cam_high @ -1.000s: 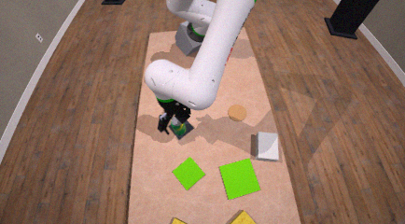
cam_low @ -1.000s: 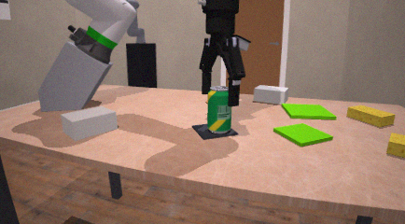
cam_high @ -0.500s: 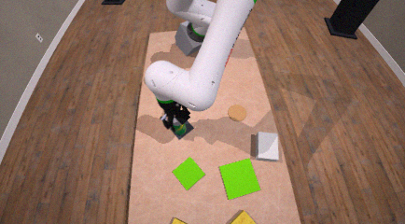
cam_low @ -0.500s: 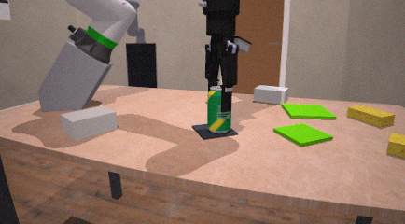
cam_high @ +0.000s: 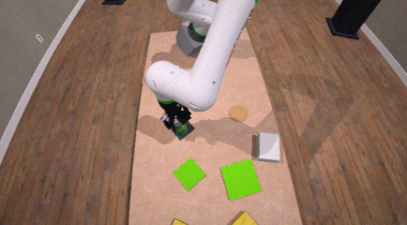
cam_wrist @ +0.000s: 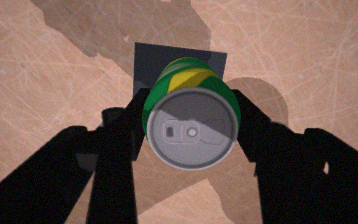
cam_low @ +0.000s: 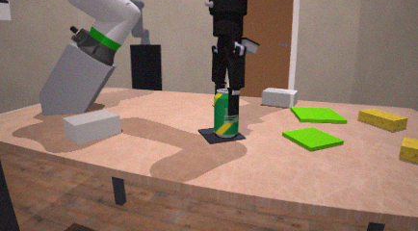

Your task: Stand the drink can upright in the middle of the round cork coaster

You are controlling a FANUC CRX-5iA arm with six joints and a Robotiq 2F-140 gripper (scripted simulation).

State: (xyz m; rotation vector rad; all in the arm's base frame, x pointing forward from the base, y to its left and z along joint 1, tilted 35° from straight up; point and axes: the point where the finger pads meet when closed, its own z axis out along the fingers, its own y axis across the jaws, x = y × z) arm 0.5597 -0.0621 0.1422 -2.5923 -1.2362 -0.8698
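Now: hand 30 mm above the yellow drink can. The rest, counted from my hand: dark square coaster (100 mm below, 10 mm behind); round cork coaster (290 mm to the left, 150 mm behind, 100 mm below).
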